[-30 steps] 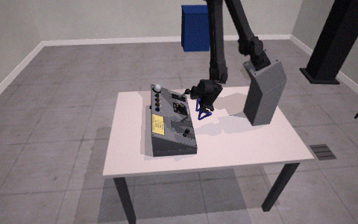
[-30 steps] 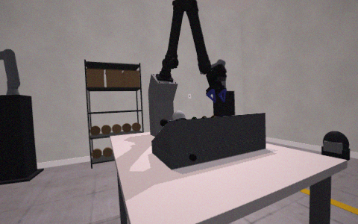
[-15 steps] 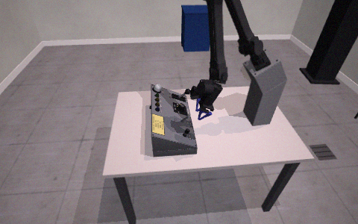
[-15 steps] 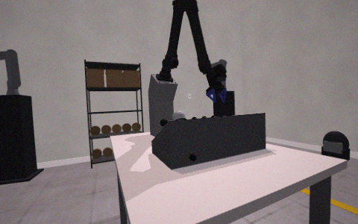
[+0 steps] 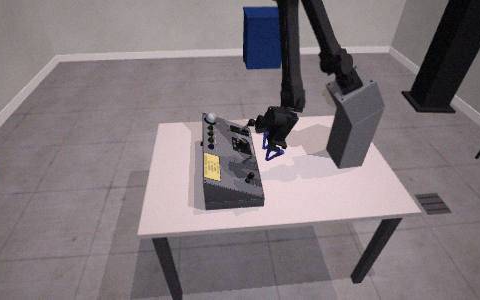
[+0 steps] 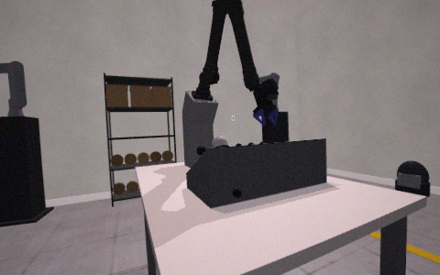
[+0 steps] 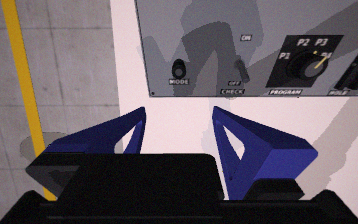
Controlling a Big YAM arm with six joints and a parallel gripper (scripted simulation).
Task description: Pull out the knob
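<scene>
Now: the mode knob 60 mm ahead of my hand, 10 mm to the left of it and 130 mm below it. The rest, counted from my hand: check toggle (70 mm ahead, 110 mm to the right, 140 mm below); black lever (80 mm ahead, 350 mm to the right, 130 mm below); program dial (100 mm ahead, 230 mm to the right, 130 mm below).
</scene>
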